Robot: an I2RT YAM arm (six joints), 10 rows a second.
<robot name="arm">
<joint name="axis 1" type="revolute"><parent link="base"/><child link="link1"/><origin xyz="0 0 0.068"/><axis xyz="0 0 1"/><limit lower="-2.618" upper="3.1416"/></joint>
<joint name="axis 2" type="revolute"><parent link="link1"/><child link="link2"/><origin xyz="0.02 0.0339 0.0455" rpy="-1.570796 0 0"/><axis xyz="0 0 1"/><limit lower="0" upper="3.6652"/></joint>
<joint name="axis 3" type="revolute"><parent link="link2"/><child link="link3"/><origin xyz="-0.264 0 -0.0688" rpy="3.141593 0 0"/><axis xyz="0 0 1"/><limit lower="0" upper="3.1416"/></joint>
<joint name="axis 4" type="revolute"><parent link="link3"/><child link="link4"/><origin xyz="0.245 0.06 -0.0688"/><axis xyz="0 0 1"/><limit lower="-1.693" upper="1.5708"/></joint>
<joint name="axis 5" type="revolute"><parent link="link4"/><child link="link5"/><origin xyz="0.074 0.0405 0.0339" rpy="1.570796 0 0"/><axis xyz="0 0 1"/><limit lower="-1.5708" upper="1.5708"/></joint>
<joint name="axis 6" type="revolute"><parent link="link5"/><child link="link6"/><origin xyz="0.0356 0 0.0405" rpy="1.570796 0 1.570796"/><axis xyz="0 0 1"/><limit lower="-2.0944" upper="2.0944"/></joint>
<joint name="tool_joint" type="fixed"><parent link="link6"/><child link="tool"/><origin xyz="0 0 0" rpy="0 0 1.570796"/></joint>
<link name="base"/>
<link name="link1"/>
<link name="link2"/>
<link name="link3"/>
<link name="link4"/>
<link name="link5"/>
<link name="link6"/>
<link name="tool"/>
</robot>
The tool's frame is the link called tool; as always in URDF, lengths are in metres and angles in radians.
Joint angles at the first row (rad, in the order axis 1, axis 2, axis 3, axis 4, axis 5, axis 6):
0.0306, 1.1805, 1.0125, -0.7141, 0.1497, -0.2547
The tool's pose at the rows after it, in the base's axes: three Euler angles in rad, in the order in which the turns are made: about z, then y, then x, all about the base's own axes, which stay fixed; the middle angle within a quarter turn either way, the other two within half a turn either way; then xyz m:
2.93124 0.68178 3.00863 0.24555 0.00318 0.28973
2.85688 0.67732 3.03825 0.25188 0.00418 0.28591
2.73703 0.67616 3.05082 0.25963 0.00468 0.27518
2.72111 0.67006 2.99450 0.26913 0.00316 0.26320
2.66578 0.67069 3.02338 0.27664 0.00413 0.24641
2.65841 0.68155 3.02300 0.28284 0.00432 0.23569
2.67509 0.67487 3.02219 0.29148 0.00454 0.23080
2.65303 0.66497 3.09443 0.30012 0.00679 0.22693
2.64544 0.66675 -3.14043 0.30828 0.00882 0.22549
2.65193 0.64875 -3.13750 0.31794 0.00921 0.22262
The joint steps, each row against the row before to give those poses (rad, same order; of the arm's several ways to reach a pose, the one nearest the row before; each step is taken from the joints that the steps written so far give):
0.0001, 0.0209, 0.0075, 0.0081, -0.0272, -0.0158
0.0000, 0.0263, 0.0034, 0.0173, -0.0228, -0.0552
-0.0004, 0.0310, -0.0215, 0.0510, -0.0099, -0.1121
-0.0010, 0.0419, -0.0178, 0.0559, 0.0436, -0.0513
-0.0002, 0.0381, -0.0384, 0.0758, -0.0227, -0.0375
0.0000, 0.0297, -0.0233, 0.0639, -0.0003, -0.0088
0.0001, 0.0409, 0.0150, 0.0193, 0.0010, 0.0169
0.0000, 0.0409, 0.0226, 0.0067, -0.0563, 0.0238
0.0015, 0.0329, 0.0229, 0.0121, -0.0370, 0.0234
0.0000, 0.0452, 0.0351, -0.0079, -0.0028, 0.0085

